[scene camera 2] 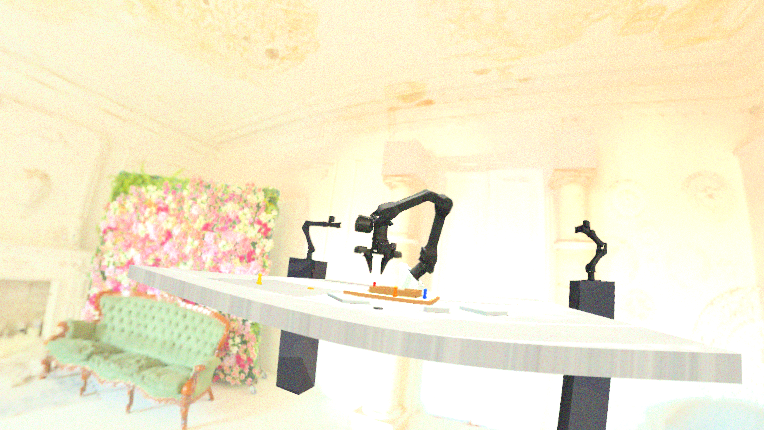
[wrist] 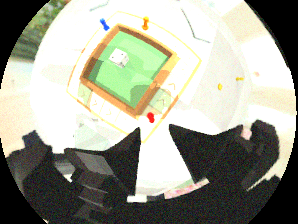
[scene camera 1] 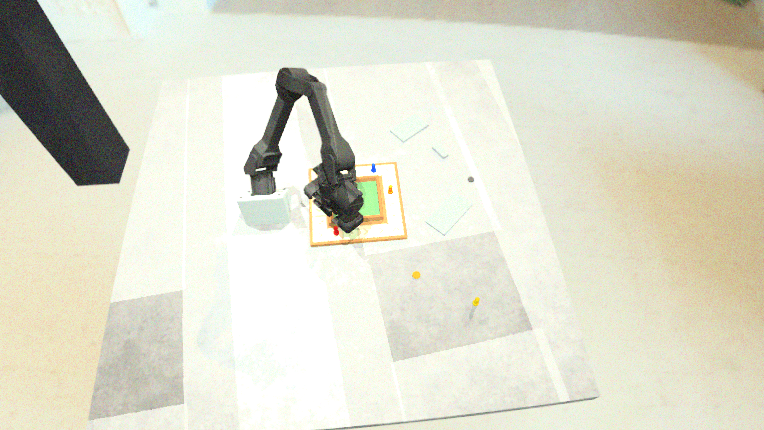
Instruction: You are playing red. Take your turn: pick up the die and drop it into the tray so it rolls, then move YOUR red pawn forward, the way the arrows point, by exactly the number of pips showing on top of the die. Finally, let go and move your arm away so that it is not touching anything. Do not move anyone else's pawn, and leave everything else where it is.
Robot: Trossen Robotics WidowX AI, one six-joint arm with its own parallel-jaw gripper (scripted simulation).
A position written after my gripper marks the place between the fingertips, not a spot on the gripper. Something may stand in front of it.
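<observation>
My gripper is there for me at (scene camera 1: 335, 220), and you'd find the gripper at (scene camera 2: 375, 274) and (wrist: 154, 128) too. There's also a green tray (wrist: 129, 83) that I can see.
</observation>
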